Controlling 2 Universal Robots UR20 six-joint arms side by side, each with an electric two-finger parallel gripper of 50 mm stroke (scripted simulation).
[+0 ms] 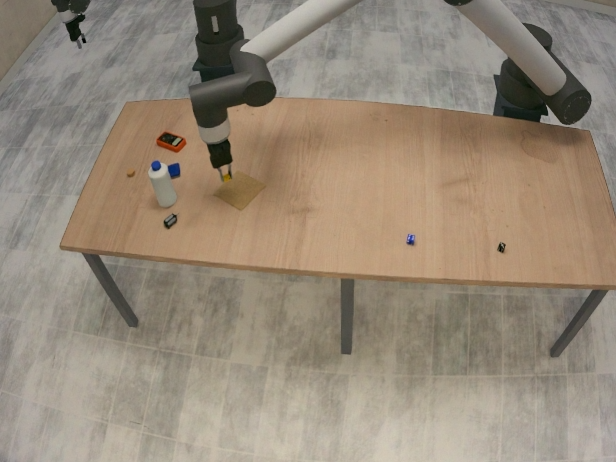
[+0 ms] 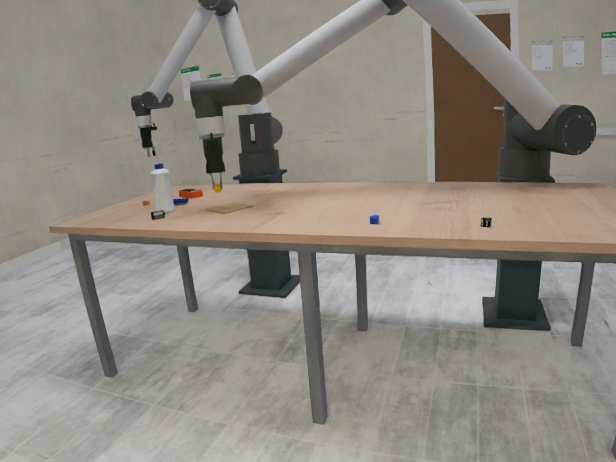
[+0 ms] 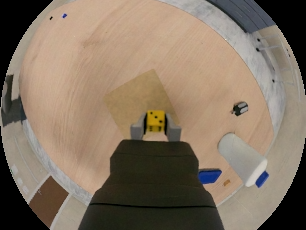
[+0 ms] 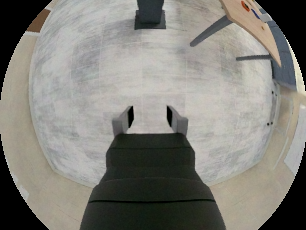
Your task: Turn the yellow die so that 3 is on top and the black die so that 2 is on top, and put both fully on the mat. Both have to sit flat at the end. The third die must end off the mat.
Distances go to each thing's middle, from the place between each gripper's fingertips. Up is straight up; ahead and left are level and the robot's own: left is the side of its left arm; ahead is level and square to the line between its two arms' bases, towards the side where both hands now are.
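I see the tan mat (image 1: 242, 189), and my left gripper is 100 mm above it, 30 mm to the right of it and 20 mm past it. The white bottle (image 1: 159, 175) is 240 mm to the right of my left hand and 70 mm ahead of it.
As for the white bottle and my right gripper, that gripper is 7 cm above the bottle, 87 cm short of it and 95 cm to the right of it. The tan mat, meanwhile, is 16 cm below my right hand, 78 cm ahead of it and 122 cm to the left of it.
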